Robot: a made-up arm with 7 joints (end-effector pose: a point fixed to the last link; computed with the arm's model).
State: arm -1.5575 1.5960 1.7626 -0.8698 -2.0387 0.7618 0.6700
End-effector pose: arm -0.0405 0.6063 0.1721 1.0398 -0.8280 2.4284
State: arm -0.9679 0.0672 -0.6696 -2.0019 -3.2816 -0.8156 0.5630
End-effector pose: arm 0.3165 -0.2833 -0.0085 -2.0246 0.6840 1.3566
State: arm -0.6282 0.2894 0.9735 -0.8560 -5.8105 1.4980 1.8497
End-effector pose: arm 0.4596 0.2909 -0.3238 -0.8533 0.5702 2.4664
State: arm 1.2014 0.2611 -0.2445 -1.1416 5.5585 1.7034 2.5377
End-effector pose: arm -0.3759 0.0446 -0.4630 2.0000 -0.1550 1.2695
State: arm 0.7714 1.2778 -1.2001 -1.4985 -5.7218 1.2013 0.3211
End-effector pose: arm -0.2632 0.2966 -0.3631 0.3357 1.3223 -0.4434
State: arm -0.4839 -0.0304 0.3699 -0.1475 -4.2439 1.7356 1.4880
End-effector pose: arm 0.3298 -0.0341 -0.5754 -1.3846 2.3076 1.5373
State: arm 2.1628 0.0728 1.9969 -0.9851 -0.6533 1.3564 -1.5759
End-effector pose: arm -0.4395 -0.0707 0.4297 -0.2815 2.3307 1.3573
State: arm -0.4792 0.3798 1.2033 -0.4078 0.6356 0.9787 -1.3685
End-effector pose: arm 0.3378 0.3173 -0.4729 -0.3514 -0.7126 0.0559
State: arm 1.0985 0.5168 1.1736 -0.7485 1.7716 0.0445 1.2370
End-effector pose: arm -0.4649 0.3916 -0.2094 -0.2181 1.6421 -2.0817
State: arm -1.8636 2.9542 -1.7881 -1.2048 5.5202 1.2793 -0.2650
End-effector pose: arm -0.2525 0.5302 0.0396 1.7500 1.4372 0.4864
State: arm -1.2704 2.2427 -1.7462 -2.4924 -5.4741 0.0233 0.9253
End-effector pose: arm 0.1603 0.2430 -0.0123 -0.3184 -0.9655 -0.3073
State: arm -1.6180 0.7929 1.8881 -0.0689 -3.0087 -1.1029 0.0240
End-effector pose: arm 0.5869 0.2813 0.1233 1.0104 -1.8706 -1.5392
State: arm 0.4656 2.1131 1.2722 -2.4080 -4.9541 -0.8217 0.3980
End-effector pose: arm 0.1954 0.0403 0.2445 -1.2236 -2.0984 -1.7015
